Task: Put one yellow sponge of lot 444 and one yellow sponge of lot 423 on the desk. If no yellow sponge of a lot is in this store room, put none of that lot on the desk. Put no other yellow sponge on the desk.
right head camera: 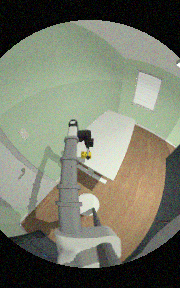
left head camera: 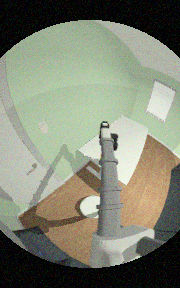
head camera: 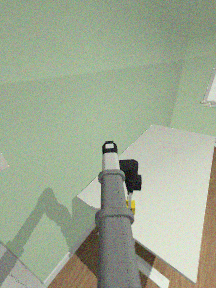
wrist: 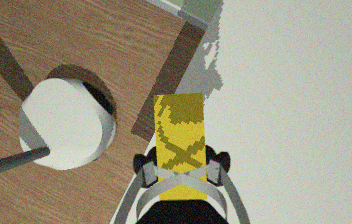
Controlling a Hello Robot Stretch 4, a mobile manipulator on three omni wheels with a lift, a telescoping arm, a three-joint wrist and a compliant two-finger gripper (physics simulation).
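Places are measured from the robot's base along level axes (x ahead, y left, z up), in millimetres.
Pixels of known places: gripper, fingertip midpoint: (right head camera: 87, 155) (wrist: 181, 158); robot's base, origin of the base link: (right head camera: 86, 203) (left head camera: 92, 205).
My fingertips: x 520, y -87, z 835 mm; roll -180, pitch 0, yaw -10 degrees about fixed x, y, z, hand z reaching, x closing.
Note:
Ahead of a thing's pixels: the offset from my fingertips to its top centre. "*": to the spot under its first point. Level surfaces: height alone.
My gripper (wrist: 181, 158) (right head camera: 88, 152) is shut on a yellow sponge @[dx +3, dy +21, dz +50 mm] (wrist: 180, 112) (right head camera: 86, 155) (head camera: 132, 206), which sticks out beyond the fingertips. No lot number can be read on the sponge's visible face. The white desk @[dz -142 mm] (head camera: 175, 190) (left head camera: 132, 156) (right head camera: 111, 142) (wrist: 290, 100) stands against the green wall. In the wrist view the sponge shows over the desk's near edge, with the desk top to its right and the wood floor to its left. The sponge appears above the desk top; the height between them cannot be told. In the left head view the arm hides the sponge.
The telescoping arm (head camera: 114, 240) (left head camera: 109, 200) (right head camera: 69, 190) reaches out toward the desk. The round white robot base (wrist: 62, 120) (left head camera: 90, 206) stands on the wood floor @[dz -862 mm] (wrist: 110, 40). A door handle @[* dx -250, dy +728, dz +67 mm] (left head camera: 32, 169) (right head camera: 21, 173) is at the left. Dark furniture (right head camera: 172, 185) stands at the right.

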